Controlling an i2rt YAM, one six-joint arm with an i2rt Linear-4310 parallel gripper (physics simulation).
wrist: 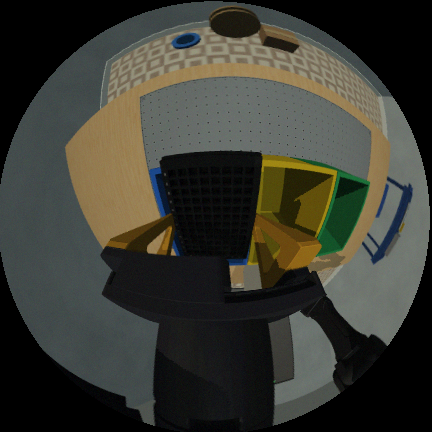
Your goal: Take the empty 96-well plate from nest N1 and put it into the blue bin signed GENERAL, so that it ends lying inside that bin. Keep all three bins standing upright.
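Frame: origin at the arm's base, x back, y right, z up, level; millimetres.
Seen in the pictures: gripper, fingertip midpoint: (213, 217).
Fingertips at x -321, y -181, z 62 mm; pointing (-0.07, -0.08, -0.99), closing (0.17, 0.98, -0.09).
Observation:
A point is followed by its place in that frame.
The 96-well plate (214, 200) {x -340, y -176, z 66 mm}, black with rows of empty wells, is between the orange fingers of my gripper (213, 217) {x -320, y -181, z 62 mm}, which is shut on its two long sides. The plate is held up in front of the wrist, above the blue bin. Part of the blue bin (155, 178) {x -368, y -251, z 30 mm} shows at the plate's left edge, and a strip of its rim shows below the plate; the plate hides most of this bin, and its GENERAL sign does not show. Nest N1 cannot be made out in the wrist view.
The yellow bin (334, 200) stands upright right of the plate, partly behind the right finger. The green bin (354, 180) {x -331, y 125, z -10 mm} stands upright beyond it. A grey perforated board (250, 115) {x -461, y -85, z -149 mm} lies behind the bins on the wooden table (105, 175) {x -421, y -609, z -162 mm}. A blue cart (401, 220) stands at the far right.

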